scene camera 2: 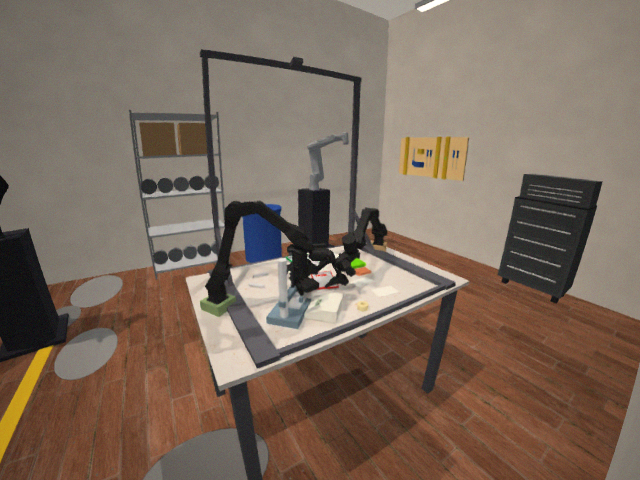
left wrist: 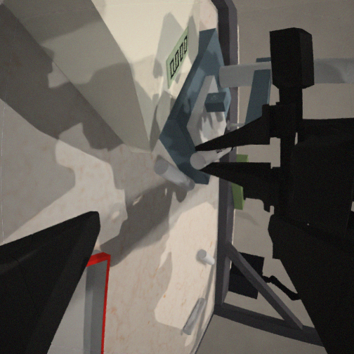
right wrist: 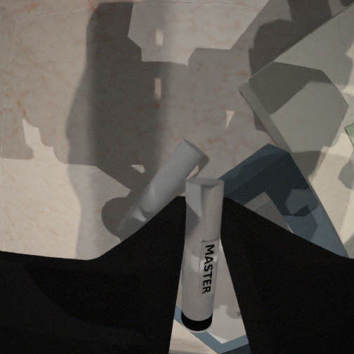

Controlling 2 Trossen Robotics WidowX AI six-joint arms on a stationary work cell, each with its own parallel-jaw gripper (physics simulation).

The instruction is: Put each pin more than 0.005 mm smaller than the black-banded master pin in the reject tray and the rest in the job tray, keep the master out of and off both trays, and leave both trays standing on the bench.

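Frame: origin at the left arm's base, x ahead, y left, z up, level; metres.
Where they show: left gripper, fingertip midpoint: [scene camera 2: 320,279]; right gripper, fingertip midpoint: [scene camera 2: 300,294]; left arm's base, origin of the base link: [scene camera 2: 378,243]; right arm's base, origin of the base link: [scene camera 2: 217,298].
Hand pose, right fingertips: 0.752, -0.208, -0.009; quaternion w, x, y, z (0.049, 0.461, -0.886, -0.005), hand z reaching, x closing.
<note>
Each offset is from my right fingertips to the top centre of the thing, as dx, dy, dz. "spot": to the spot under its first point. Level surfaces: height alone.
My right gripper [left wrist: 196,157] [right wrist: 201,205] is shut on the master pin [right wrist: 200,270], marked MASTER with a black band, held above the blue gauge stand [scene camera 2: 283,317] [left wrist: 176,131] [right wrist: 267,162]. A plain grey pin [left wrist: 171,172] [right wrist: 167,185] lies beside the stand. Two other pins [left wrist: 205,257] [left wrist: 194,316] lie farther along the bench; two pins also show in the scene view [scene camera 2: 260,274] [scene camera 2: 256,285]. My left gripper [left wrist: 185,221] is open and empty. The red-rimmed tray @(spot: -0.151, +0.086, -0.026) [scene camera 2: 331,287] [left wrist: 105,295] stands on the bench near it. Arms partly hide the trays in the scene view.
A pale box @(spot: +0.089, +0.150, +0.013) [scene camera 2: 328,310] [right wrist: 305,80] with a green display [left wrist: 177,58] stands beside the gauge stand. A yellow ring-like piece @(-0.047, +0.251, -0.016) [scene camera 2: 362,305], a pale sheet @(-0.221, +0.320, -0.036) [scene camera 2: 385,290], an orange block @(-0.385, +0.178, -0.025) [scene camera 2: 361,271] and a bright green piece @(-0.456, +0.113, -0.018) [scene camera 2: 357,263] lie on the bench @(dz -0.038) [scene camera 2: 217,356]. Dark rails frame it.
</note>
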